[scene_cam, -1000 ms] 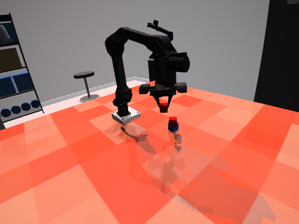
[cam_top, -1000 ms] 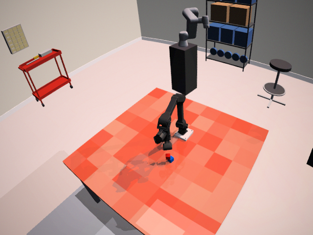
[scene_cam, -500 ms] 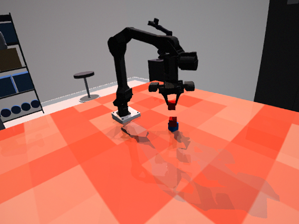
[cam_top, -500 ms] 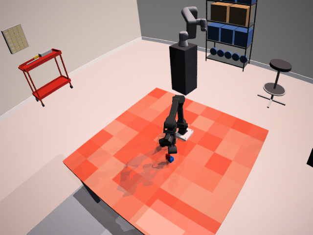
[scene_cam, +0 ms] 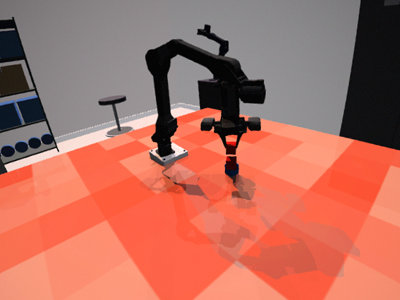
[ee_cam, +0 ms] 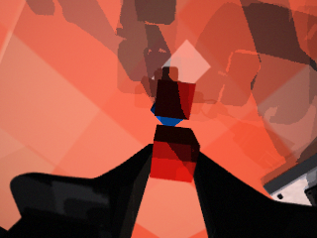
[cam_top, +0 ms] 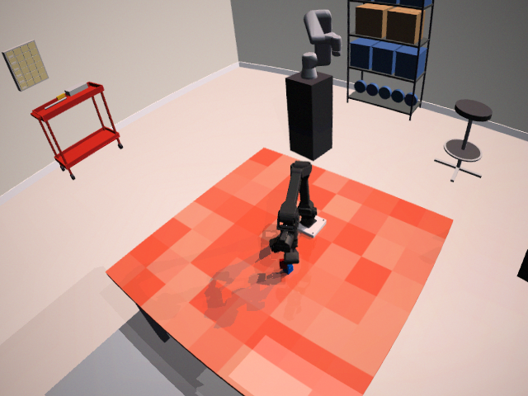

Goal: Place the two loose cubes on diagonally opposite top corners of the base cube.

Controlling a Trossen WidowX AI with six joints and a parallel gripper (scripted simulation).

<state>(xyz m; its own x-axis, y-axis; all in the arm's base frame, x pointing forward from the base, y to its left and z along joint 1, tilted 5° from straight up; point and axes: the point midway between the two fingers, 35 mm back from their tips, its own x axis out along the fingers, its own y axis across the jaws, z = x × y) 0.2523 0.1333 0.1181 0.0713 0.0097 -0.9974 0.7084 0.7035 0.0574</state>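
My gripper tip is now 70 mm above the blue base cube, 20 mm short of it and 10 mm to the left of it.
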